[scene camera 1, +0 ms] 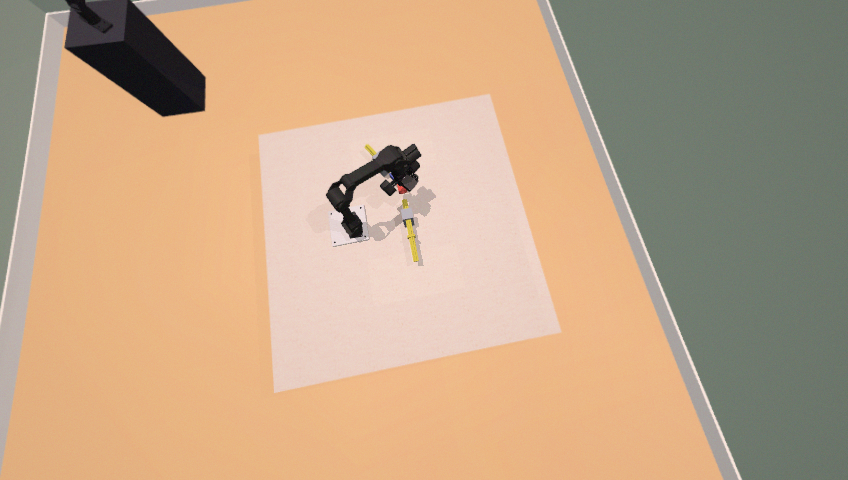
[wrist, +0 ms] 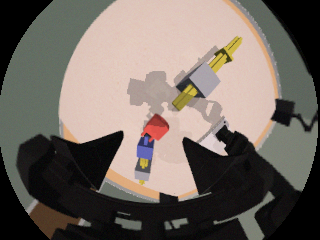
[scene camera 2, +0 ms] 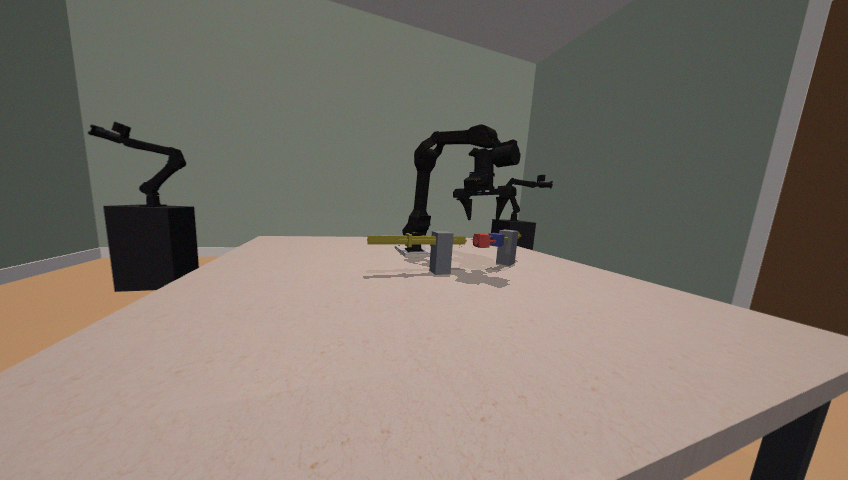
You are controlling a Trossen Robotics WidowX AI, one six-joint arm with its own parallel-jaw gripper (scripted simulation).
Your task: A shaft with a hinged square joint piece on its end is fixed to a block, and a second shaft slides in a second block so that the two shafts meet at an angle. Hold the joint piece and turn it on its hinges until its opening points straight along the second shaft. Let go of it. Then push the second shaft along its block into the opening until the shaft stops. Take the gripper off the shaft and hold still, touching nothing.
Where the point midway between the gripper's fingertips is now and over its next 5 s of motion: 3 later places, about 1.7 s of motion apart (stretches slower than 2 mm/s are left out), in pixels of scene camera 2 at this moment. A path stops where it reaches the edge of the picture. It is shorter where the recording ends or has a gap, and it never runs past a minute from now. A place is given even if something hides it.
My gripper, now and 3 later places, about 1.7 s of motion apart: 482, 220; 464, 215; 378, 235; 378, 252
